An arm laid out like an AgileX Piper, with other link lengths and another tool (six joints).
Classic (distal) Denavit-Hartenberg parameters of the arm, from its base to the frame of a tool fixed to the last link. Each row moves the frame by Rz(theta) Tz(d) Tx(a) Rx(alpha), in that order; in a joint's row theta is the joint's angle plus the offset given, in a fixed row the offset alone. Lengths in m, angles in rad.
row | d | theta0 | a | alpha
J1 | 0.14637 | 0 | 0 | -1.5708
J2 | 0 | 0.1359 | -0.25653 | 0
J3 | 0 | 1.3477 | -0.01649 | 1.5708
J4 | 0.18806 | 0 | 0 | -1.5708
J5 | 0 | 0 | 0 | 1.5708
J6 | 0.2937 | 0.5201 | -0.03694 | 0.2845
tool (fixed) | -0.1 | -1.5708 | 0 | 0
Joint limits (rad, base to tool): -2.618..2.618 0..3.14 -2.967..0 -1.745..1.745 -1.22..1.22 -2.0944..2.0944
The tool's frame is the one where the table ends.
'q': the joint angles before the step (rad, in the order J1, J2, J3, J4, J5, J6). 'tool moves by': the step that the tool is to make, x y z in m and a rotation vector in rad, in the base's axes. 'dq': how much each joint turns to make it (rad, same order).
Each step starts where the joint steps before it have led.
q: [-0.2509 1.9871 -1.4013 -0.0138 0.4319 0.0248]
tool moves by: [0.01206 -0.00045 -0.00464 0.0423 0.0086 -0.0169]
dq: [0.0001 0.0550 -0.0880 0.0473 0.0519 -0.0056]
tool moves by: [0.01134 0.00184 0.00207 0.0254 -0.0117 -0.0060]
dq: [0.0056 0.0356 -0.0719 0.0297 0.0312 0.0001]
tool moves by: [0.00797 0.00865 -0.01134 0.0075 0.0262 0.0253]
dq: [0.0187 0.0473 -0.0488 0.0062 0.0291 -0.0091]
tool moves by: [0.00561 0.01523 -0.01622 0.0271 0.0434 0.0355]
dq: [0.0245 0.0503 -0.0452 0.0323 0.0444 -0.0252]
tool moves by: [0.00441 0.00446 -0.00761 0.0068 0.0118 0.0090]
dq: [0.0094 0.0302 -0.0272 0.0047 0.0100 -0.0007]
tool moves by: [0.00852 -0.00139 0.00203 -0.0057 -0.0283 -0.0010]
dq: [0.0012 0.0212 -0.0309 0.0007 -0.0193 0.0001]
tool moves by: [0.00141 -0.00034 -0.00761 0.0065 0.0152 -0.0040]
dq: [0.0000 0.0229 -0.0168 -0.0001 0.0097 0.0059]
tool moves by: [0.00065 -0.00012 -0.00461 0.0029 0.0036 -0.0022]
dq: [0.0000 0.0111 0.0001 0.0024 -0.0071 0.0006]
